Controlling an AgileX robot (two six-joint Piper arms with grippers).
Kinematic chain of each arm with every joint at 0, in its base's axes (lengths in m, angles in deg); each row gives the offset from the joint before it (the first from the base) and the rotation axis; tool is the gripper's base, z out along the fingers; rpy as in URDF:
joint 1: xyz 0 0 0.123 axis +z
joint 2: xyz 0 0 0 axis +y
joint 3: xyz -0.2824 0 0.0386 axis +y
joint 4: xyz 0.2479 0 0.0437 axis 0.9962 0 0.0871
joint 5: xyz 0 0 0 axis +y
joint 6: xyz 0.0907 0 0.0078 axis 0.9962 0 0.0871
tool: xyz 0 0 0 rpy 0 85 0
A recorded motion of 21 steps. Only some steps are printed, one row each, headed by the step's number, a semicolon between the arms.
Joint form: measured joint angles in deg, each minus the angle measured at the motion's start. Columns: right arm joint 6, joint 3, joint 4, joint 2, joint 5, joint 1; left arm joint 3, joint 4, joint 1, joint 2, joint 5, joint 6.
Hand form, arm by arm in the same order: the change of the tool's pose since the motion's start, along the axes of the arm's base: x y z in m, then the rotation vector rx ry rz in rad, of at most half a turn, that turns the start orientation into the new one. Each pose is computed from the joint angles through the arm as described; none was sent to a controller.
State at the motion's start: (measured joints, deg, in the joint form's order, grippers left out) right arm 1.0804 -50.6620 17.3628 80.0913 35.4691 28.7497; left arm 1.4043 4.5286 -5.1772 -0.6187 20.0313 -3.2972
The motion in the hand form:
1: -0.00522 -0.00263 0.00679 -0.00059 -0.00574 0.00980; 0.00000 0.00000 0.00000 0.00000 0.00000 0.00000
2: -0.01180 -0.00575 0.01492 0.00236 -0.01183 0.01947; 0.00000 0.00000 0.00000 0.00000 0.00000 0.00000
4: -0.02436 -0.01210 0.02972 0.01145 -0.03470 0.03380; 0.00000 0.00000 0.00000 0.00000 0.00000 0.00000
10: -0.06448 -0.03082 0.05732 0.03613 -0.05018 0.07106; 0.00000 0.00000 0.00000 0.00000 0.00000 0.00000
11: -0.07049 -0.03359 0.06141 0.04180 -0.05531 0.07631; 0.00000 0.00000 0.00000 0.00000 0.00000 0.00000
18: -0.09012 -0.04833 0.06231 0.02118 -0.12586 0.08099; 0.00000 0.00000 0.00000 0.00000 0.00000 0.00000
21: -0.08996 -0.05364 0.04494 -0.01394 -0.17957 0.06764; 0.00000 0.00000 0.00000 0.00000 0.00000 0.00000
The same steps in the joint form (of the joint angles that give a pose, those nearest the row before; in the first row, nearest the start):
1: 0.00 0.00 -0.40 -1.70 1.49 0.00; 0.00 0.00 0.00 0.00 0.00 0.00
2: 0.00 0.00 -0.62 -3.76 3.24 0.00; 0.00 0.00 0.00 0.00 0.00 0.00
4: 0.00 0.15 -1.04 -7.76 5.79 0.00; 0.00 0.00 0.00 0.00 0.00 0.00
10: 0.00 1.54 -0.72 -18.27 13.81 0.00; 0.00 0.00 0.00 0.00 0.00 0.00
11: 0.00 1.62 -0.61 -19.83 14.93 0.00; 0.00 0.00 0.00 0.00 0.00 0.00
18: 0.00 5.09 -3.48 -26.07 14.60 0.00; 0.00 0.00 0.00 0.00 0.00 0.00
21: 0.00 9.79 -6.50 -27.20 9.01 0.00; 0.00 0.00 0.00 0.00 0.00 0.00

